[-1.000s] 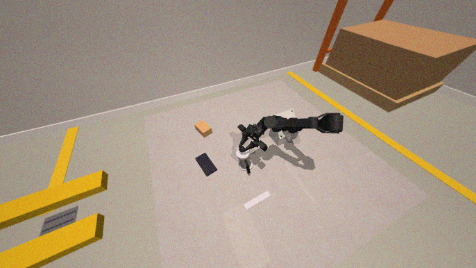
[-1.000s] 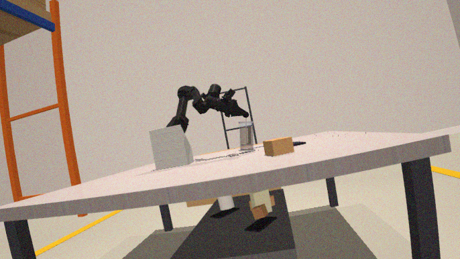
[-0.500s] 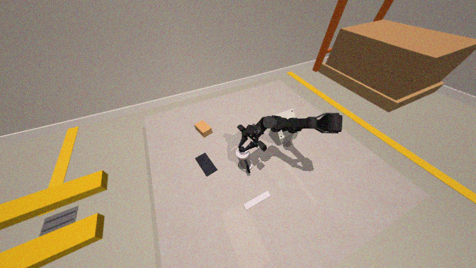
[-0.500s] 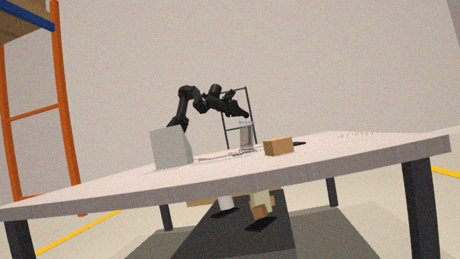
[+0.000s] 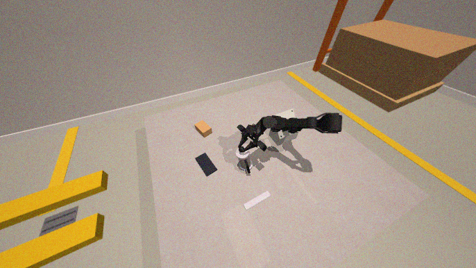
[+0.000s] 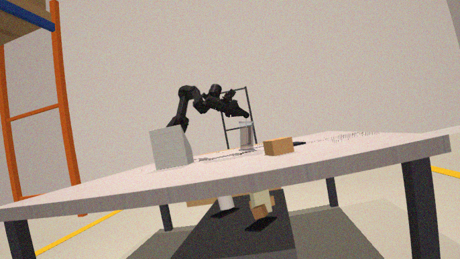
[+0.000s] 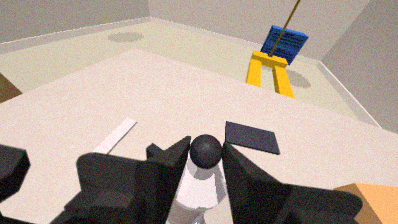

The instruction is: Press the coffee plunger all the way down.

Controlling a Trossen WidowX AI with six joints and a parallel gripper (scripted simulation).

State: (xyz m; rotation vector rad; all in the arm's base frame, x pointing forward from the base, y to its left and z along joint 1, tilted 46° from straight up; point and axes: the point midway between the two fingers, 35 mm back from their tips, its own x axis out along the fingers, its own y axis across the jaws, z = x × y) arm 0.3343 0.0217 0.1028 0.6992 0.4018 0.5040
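Now: gripper tip 90 mm above the coffee press, 20 mm to the right of it and 20 mm past it. Also, from my gripper tip: white strip (210 mm to the left, 180 mm below).
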